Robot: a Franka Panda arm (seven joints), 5 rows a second.
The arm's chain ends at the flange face. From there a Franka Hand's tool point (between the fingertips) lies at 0.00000 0.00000 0.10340 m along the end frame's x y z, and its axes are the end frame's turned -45 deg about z.
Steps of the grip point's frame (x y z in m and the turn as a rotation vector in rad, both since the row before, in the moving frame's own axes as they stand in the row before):
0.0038 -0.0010 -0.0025 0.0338 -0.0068 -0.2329
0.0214 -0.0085 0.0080 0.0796 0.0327 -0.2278
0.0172 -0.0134 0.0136 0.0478 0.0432 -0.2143
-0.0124 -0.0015 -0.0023 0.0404 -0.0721 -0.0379
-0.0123 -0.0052 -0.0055 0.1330 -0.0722 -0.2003
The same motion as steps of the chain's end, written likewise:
0.0051 -0.0018 -0.0024 0.0191 -0.0287 -0.2329
0.0134 -0.0134 0.0084 0.0794 -0.0332 -0.2278
0.0037 -0.0151 0.0138 0.0643 -0.0033 -0.2143
-0.0017 0.0052 -0.0019 -0.0224 -0.0795 -0.0379
0.0029 0.0079 -0.0043 0.0430 -0.1451 -0.2003

